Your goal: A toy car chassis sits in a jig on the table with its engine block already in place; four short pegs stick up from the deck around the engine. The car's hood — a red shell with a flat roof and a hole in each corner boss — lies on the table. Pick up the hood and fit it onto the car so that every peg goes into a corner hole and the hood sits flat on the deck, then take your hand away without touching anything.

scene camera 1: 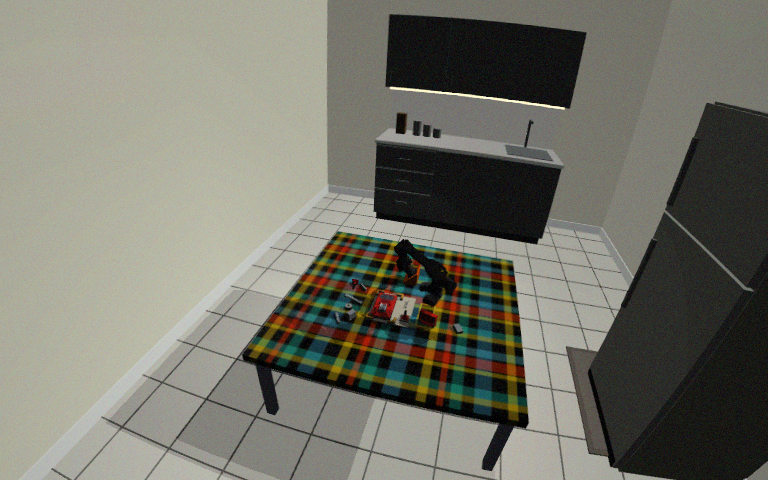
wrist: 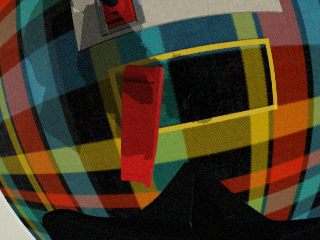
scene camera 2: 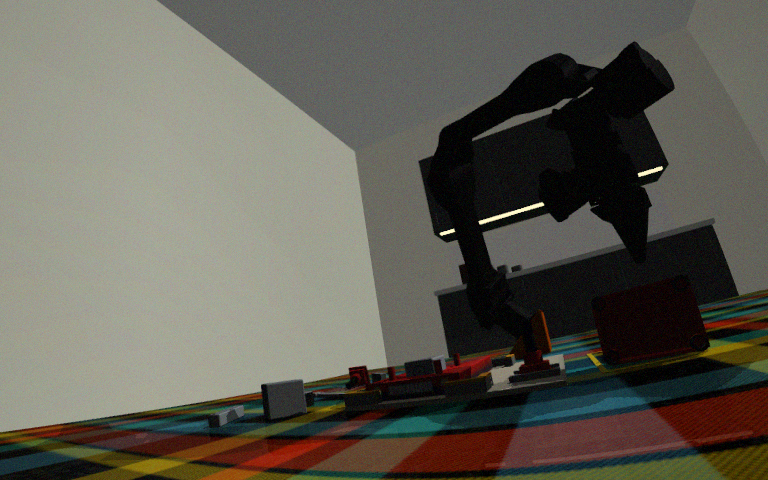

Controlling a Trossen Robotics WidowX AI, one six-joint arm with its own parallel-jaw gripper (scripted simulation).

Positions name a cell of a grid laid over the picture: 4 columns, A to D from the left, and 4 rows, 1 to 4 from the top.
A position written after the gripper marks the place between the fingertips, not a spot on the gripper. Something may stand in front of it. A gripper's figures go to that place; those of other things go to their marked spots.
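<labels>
The gripper (wrist: C3) is 0.10 m from the lens, and a red hood (wrist: B2) is 0.11 m from the lens.
</labels>
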